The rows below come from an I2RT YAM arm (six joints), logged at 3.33 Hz.
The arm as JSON. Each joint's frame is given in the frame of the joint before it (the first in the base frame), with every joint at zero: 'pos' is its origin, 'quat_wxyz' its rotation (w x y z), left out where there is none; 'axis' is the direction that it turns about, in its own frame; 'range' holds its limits. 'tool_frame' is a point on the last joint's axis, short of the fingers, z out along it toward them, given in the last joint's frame.
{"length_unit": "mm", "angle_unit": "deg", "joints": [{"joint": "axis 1", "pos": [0.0, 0.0, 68.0], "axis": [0.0, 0.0, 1.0], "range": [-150.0, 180.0]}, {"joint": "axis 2", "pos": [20.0, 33.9, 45.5], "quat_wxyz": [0.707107, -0.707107, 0.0, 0.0], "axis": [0.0, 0.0, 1.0], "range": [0.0, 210.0]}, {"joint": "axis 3", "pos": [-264.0, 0.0, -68.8], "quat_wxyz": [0.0, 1.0, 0.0, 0.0], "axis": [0.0, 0.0, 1.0], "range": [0.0, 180.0]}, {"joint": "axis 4", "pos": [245.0, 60.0, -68.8], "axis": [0.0, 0.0, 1.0], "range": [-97.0, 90.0]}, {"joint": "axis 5", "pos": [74.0, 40.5, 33.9], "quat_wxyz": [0.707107, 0.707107, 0.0, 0.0], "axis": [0.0, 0.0, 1.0], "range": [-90.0, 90.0]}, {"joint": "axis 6", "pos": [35.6, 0.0, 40.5], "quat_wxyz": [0.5, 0.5, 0.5, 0.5], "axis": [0.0, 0.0, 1.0], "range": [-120.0, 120.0]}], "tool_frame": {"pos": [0.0, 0.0, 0.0], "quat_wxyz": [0.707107, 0.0, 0.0, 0.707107]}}
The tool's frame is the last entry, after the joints.
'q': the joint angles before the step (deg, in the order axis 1, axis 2, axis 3, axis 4, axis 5, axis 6). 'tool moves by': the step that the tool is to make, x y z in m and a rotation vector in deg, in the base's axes. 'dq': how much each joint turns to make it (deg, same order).
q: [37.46, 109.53, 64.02, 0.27, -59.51, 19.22]
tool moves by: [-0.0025, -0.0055, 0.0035, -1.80, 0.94, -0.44]
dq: [-0.40, -1.26, 0.05, -4.09, 0.66, -1.09]
